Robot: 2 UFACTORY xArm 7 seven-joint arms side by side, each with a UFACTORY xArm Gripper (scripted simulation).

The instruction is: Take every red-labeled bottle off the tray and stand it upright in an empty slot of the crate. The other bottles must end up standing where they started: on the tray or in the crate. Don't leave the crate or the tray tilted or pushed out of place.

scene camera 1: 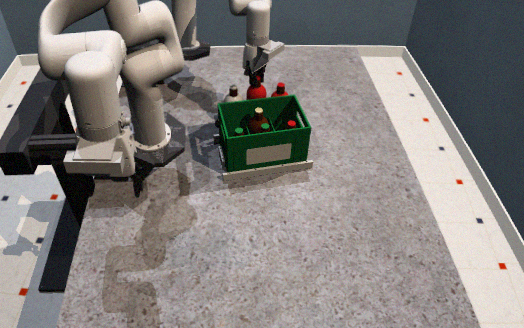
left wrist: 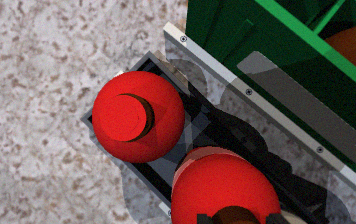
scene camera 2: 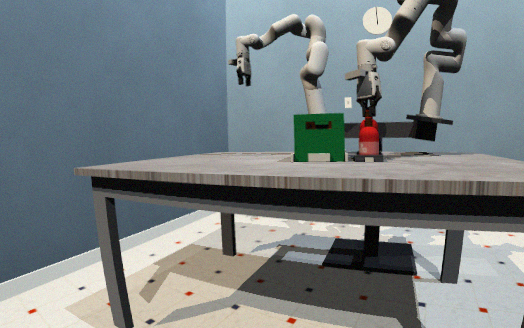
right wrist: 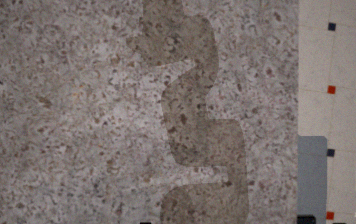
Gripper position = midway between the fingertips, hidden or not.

Observation:
In view: the left gripper (scene camera 2: pixel 369 116), a green crate (scene camera 2: pixel 306 141) and a red-labeled bottle (left wrist: pixel 142 114).
The green crate shows as well in the left wrist view (left wrist: pixel 290 65). The left gripper is seen too in scene camera 1 (scene camera 1: pixel 256 83). The right wrist view does not show the green crate: it is out of frame.

